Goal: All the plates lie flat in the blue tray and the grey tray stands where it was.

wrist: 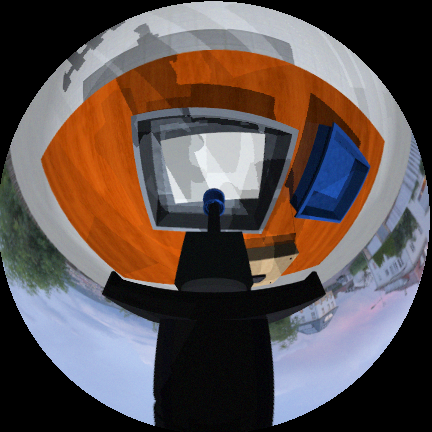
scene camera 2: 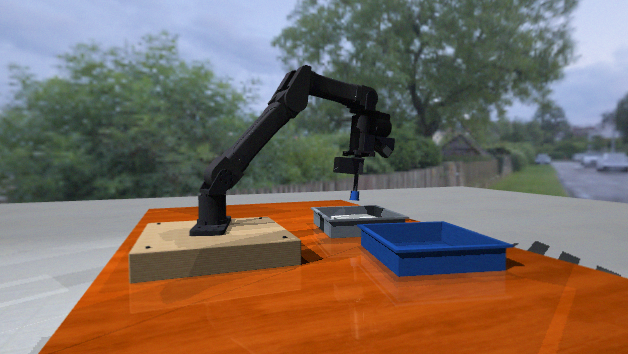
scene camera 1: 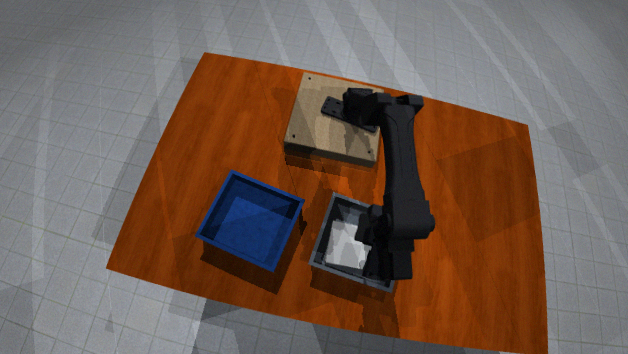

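Pixels of known places: end effector, tool point: (wrist: 213, 197) (scene camera 2: 354, 200); arm's base, origin of the base link: (scene camera 2: 212, 226) (scene camera 1: 350, 114).
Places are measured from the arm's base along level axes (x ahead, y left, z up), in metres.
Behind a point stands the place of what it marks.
Observation:
A white rectangular plate (scene camera 1: 344, 247) {x 0.424, y 0.137, z -0.023 m} (wrist: 230, 162) {x 0.423, y 0.146, z -0.023 m} lies in the grey tray (scene camera 1: 321, 230) {x 0.409, y 0.056, z 0.000 m} (scene camera 2: 345, 230) {x 0.333, y 0.055, z -0.031 m} (wrist: 144, 190) {x 0.370, y 0.288, z -0.001 m}; I cannot tell whether more plates lie under it. In scene camera 2 a thin white strip of plate (scene camera 2: 350, 216) {x 0.389, y 0.220, z -0.023 m} shows inside the tray. The blue tray (scene camera 1: 252, 225) {x 0.468, y -0.140, z -0.047 m} (scene camera 2: 452, 262) {x 0.456, y -0.260, z -0.030 m} (wrist: 332, 172) {x 0.472, y -0.137, z -0.047 m} stands beside the grey tray, and no plate shows in it. My suction cup (scene camera 2: 354, 195) (wrist: 214, 196) is blue, points down and hangs above the grey tray with nothing on it. In scene camera 1 the arm hides the cup and the right part of the grey tray.
The arm's base stands on a thick wooden block (scene camera 1: 310, 125) {x 0.099, y -0.108, z 0.000 m} (scene camera 2: 215, 260) {x 0.030, y -0.195, z -0.025 m} (wrist: 285, 262) {x 0.128, y -0.141, z 0.000 m} at the back of the orange table (scene camera 1: 200, 115) {x 0.191, y -0.495, z -0.050 m} (scene camera 2: 200, 315) {x 0.031, y -0.366, z -0.050 m} (wrist: 90, 175) {x 0.385, y 0.487, z -0.050 m}. The raised walls of both trays stand close together, with a narrow gap between them.

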